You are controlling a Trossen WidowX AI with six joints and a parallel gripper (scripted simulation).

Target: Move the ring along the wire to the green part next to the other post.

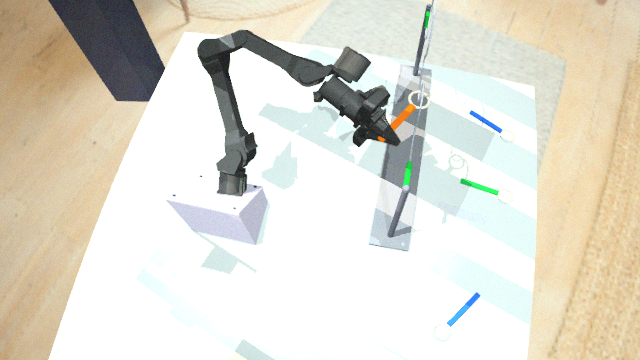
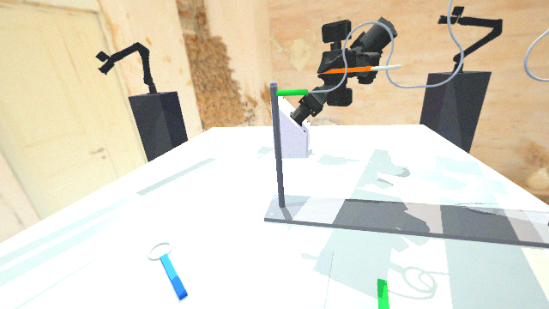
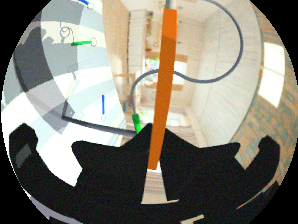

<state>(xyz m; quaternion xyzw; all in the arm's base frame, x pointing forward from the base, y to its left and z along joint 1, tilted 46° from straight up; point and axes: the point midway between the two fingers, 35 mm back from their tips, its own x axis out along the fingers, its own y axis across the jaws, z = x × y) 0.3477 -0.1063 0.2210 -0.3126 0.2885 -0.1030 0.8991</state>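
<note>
The orange-handled ring lies 80 mm to the left of my gripper tip and 20 mm ahead of it.
</note>
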